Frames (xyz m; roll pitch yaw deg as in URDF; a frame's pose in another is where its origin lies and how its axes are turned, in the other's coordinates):
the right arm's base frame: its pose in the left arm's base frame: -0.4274 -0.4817 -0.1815 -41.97 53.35 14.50
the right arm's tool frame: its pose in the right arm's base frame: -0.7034 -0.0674 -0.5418 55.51 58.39 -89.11
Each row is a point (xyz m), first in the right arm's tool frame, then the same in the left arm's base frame.
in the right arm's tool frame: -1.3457 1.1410 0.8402
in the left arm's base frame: 0.0973 0.1473 1.2385
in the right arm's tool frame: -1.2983 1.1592 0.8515
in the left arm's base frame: 0.1167 0.0991 1.2414
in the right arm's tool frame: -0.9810 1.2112 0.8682
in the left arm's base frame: 0.1767 -0.2148 1.2025
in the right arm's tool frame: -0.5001 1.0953 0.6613
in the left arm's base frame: 0.0732 -0.6547 0.9139
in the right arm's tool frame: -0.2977 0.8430 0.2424
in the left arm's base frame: -0.1735 -0.7867 0.4647
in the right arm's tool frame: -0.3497 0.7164 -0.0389
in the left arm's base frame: -0.3011 -0.6893 0.1961
